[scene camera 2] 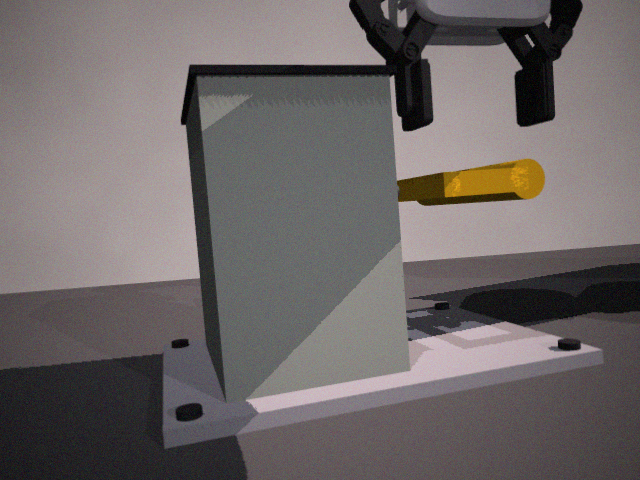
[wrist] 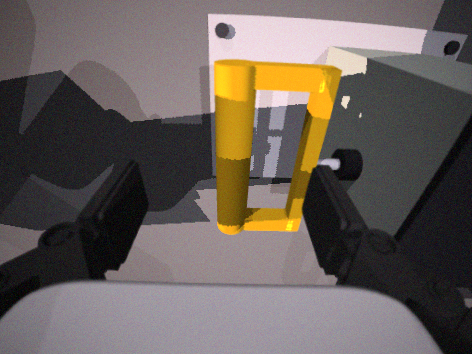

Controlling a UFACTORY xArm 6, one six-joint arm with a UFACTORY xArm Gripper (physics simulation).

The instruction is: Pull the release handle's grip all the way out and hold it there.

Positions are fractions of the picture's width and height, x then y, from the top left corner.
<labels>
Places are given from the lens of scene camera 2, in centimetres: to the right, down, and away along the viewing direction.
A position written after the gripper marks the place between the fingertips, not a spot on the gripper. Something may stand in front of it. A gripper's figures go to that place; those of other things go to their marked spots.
gripper (scene camera 2: 0.75, 0.26): 11, -8, 36
pale base plate (scene camera 2: 0.70, 0.73): 8, 7, 32
</labels>
